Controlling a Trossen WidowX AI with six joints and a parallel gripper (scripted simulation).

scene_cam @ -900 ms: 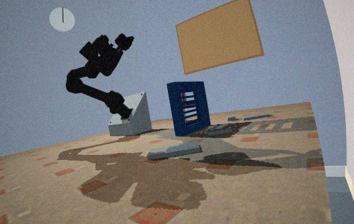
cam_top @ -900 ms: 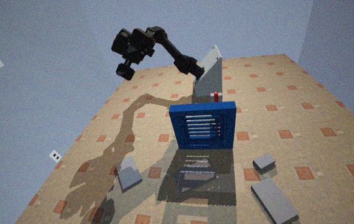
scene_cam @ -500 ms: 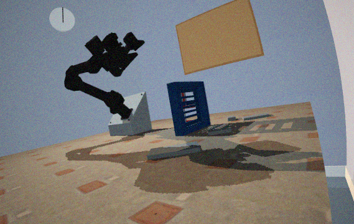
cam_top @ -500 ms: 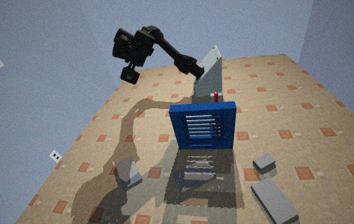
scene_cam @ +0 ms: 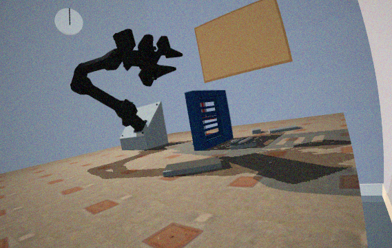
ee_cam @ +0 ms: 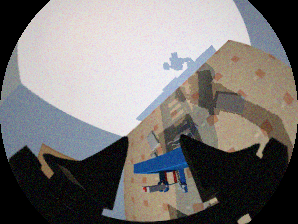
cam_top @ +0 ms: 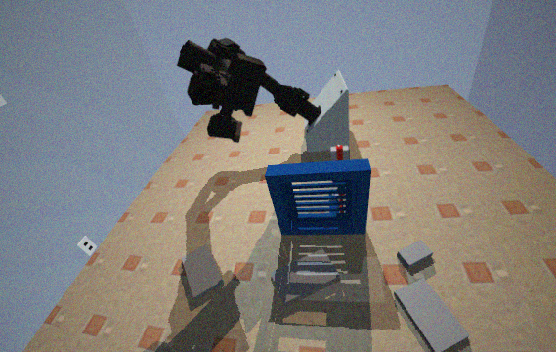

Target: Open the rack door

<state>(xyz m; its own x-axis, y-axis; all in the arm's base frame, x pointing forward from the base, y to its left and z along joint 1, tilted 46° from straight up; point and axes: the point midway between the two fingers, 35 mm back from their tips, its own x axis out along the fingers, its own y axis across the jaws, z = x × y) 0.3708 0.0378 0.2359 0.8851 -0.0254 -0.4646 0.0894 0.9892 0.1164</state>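
Now: the red handle 7 cm behind my gripper tip, 18 cm to the left of it and 18 cm below it.
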